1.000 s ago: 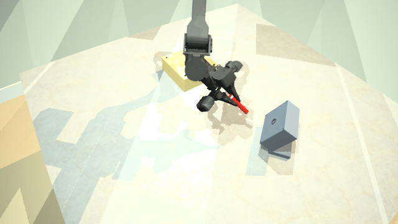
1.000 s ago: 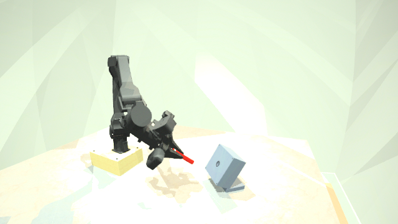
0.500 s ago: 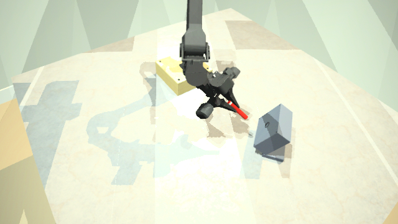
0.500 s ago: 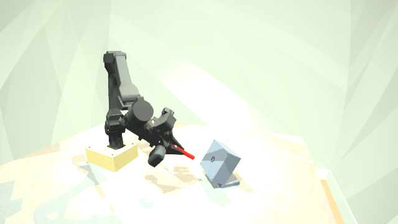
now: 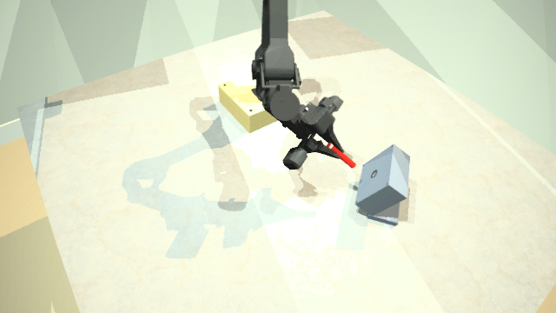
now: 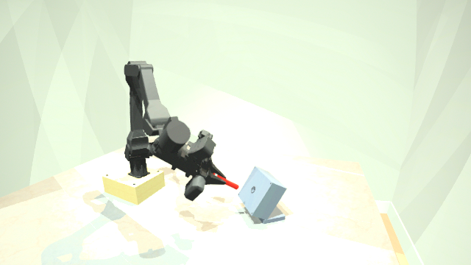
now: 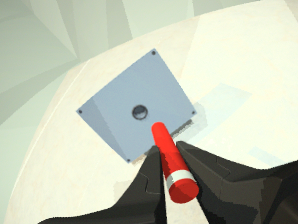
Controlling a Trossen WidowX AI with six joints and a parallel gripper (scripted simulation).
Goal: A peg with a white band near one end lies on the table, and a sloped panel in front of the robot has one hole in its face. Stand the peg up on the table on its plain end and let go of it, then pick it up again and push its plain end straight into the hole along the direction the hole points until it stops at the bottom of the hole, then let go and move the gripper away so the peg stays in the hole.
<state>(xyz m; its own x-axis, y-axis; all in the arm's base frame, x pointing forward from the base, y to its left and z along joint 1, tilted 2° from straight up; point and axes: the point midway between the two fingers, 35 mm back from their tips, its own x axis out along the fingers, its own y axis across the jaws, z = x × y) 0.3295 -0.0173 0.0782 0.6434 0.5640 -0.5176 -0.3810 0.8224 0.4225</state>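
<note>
My gripper tip is 70 mm short of the grey-blue sloped panel, 80 mm to the right of it and 50 mm above it. From my gripper tip the other things lie so: red peg (10 mm behind, 10 mm to the right, 10 mm above); thin flat foot (90 mm ahead, 100 mm to the left, 120 mm below).
</note>
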